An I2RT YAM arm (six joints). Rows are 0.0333 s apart.
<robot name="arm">
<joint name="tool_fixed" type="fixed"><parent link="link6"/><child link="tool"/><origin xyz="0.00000 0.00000 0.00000" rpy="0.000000 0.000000 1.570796"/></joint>
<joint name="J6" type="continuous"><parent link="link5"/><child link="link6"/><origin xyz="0.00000 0.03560 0.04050" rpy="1.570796 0.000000 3.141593"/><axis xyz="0 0 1"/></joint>
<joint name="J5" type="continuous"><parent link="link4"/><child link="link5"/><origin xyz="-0.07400 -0.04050 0.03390" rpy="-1.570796 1.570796 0.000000"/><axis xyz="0 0 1"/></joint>
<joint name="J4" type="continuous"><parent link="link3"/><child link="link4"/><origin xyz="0.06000 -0.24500 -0.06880" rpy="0.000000 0.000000 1.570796"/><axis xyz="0 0 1"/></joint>
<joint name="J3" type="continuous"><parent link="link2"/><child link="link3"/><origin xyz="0.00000 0.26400 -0.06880" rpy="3.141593 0.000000 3.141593"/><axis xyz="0 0 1"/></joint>
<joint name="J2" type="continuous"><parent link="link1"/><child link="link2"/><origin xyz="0.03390 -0.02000 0.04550" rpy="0.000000 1.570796 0.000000"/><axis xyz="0 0 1"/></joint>
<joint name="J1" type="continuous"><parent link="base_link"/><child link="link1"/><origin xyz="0.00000 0.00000 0.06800" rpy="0.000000 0.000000 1.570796"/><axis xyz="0 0 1"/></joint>
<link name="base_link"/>
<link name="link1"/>
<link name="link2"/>
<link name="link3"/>
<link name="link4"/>
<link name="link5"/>
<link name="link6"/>
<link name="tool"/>
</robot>
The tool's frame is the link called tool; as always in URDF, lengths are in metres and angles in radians. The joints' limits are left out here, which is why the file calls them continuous.
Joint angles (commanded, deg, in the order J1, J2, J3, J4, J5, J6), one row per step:
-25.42 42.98 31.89 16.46 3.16 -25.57
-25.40 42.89 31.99 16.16 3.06 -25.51
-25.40 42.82 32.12 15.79 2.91 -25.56
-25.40 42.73 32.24 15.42 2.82 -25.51
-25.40 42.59 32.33 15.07 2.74 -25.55
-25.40 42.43 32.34 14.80 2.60 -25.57
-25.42 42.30 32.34 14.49 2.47 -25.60
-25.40 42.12 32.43 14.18 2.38 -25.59
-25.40 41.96 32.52 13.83 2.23 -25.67
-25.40 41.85 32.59 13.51 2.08 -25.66
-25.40 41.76 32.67 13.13 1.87 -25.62
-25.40 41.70 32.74 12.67 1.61 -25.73
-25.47 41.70 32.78 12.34 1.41 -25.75
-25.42 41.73 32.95 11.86 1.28 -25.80
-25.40 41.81 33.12 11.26 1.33 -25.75
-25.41 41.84 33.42 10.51 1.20 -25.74
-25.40 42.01 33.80 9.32 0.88 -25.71
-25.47 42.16 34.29 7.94 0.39 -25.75
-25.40 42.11 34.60 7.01 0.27 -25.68
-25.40 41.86 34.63 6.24 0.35 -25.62
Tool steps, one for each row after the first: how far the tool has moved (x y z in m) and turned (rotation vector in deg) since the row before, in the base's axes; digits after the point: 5 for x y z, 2 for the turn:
-0.00022 0.00024 0.00032 0.09 0.07 0.13
-0.00017 0.00018 0.00032 0.02 0.18 0.14
-0.00025 0.00018 0.00031 0.11 0.12 0.09
-0.00041 0.00025 0.00031 0.01 0.13 0.08
-0.00044 0.00030 0.00001 0.01 0.10 0.14
-0.00036 0.00019 -0.00021 0.04 0.18 0.11
-0.00052 0.00038 0.00050 0.02 0.03 0.11
-0.00046 0.00032 0.00036 -0.04 0.13 0.14
-0.00030 0.00025 0.00015 0.06 0.13 0.15
-0.00022 0.00025 0.00004 0.11 0.18 0.21
-0.00010 0.00022 -0.00027 0.03 0.36 0.25
-0.00002 -0.00010 -0.00038 0.10 0.28 0.13
0.00017 0.00018 0.00007 0.09 0.33 0.18
0.00025 -0.00008 -0.00030 0.27 0.44 -0.03
0.00004 0.00003 0.00037 0.21 0.43 0.12
0.00054 0.00000 -0.00037 0.44 0.88 0.33
0.00034 -0.00007 0.00001 0.41 0.96 0.42
-0.00017 0.00041 0.00031 0.31 0.48 0.19
-0.00085 0.00035 -0.00057 0.26 0.42 -0.08

